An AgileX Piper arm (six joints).
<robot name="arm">
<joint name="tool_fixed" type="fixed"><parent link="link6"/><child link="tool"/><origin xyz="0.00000 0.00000 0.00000"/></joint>
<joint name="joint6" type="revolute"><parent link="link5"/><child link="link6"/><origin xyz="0.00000 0.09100 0.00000" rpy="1.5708 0.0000 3.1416"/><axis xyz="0 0 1"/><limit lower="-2.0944" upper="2.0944"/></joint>
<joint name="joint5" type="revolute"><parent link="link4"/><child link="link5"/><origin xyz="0.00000 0.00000 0.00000" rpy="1.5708 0.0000 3.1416"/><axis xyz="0 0 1"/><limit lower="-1.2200" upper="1.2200"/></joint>
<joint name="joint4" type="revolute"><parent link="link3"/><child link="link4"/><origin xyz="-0.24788 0.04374 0.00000" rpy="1.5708 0.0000 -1.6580"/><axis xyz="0 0 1"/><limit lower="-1.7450" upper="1.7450"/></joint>
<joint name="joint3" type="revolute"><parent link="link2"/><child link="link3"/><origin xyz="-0.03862 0.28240 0.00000" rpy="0.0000 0.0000 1.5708"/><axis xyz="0 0 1"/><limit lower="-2.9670" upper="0.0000"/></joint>
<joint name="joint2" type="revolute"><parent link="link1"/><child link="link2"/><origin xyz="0.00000 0.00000 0.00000" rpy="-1.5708 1.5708 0.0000"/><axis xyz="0 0 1"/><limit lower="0.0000" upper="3.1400"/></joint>
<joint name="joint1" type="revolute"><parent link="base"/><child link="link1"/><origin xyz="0.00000 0.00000 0.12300"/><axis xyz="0 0 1"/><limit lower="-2.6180" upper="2.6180"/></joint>
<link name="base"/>
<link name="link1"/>
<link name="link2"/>
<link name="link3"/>
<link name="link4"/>
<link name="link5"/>
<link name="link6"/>
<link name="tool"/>
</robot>
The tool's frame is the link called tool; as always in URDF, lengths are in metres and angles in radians.
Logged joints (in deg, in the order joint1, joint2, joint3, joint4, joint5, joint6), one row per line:
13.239, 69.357, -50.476, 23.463, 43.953, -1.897
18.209, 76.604, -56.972, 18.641, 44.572, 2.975
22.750, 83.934, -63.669, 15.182, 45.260, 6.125
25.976, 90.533, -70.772, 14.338, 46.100, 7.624
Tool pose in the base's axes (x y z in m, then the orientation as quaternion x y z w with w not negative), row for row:
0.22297, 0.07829, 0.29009, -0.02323, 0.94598, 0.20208, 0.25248
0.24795, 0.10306, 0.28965, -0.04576, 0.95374, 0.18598, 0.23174
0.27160, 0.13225, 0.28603, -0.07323, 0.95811, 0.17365, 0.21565
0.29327, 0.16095, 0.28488, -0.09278, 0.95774, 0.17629, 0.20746
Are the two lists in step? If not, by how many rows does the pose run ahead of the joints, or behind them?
They are in step.
